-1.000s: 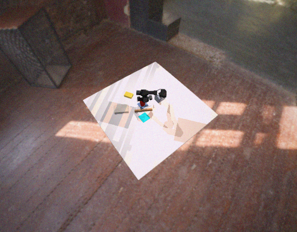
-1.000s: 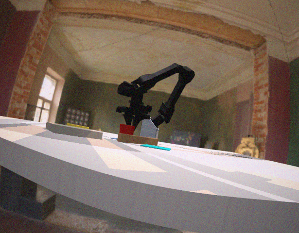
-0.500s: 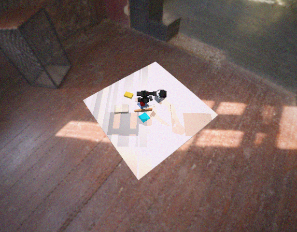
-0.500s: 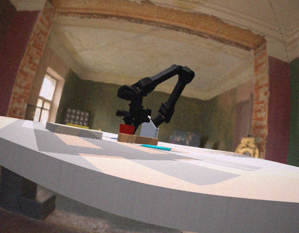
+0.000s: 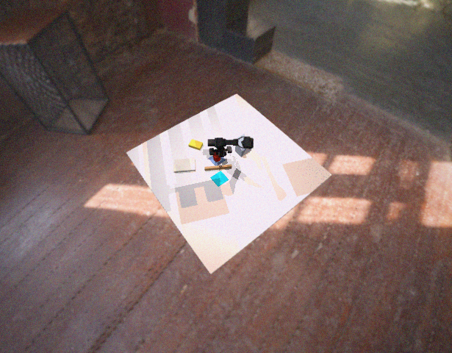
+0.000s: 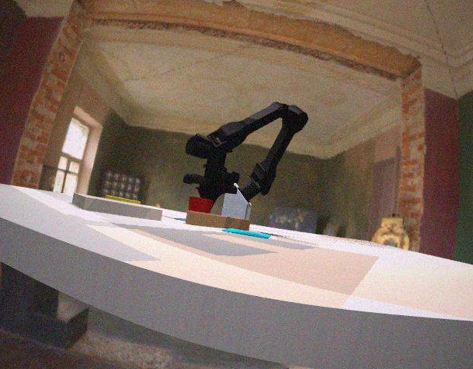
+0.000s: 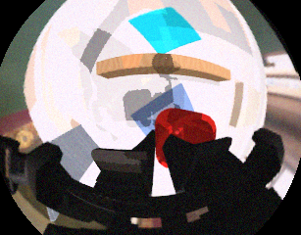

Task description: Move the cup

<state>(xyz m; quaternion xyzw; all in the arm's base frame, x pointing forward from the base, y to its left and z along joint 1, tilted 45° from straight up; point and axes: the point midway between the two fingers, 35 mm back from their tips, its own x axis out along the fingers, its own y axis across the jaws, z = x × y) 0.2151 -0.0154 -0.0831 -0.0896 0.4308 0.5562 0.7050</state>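
Right now the blue pad is 4 cm below my gripper tip, 3 cm ahead of it and 2 cm to the right of it. Also, from my gripper tip: wooden bar: 8 cm ahead, 7 cm to the left, 3 cm below; red cup: 3 cm ahead, 2 cm to the right; cyan pad: 15 cm to the left, 13 cm ahead, 4 cm below.
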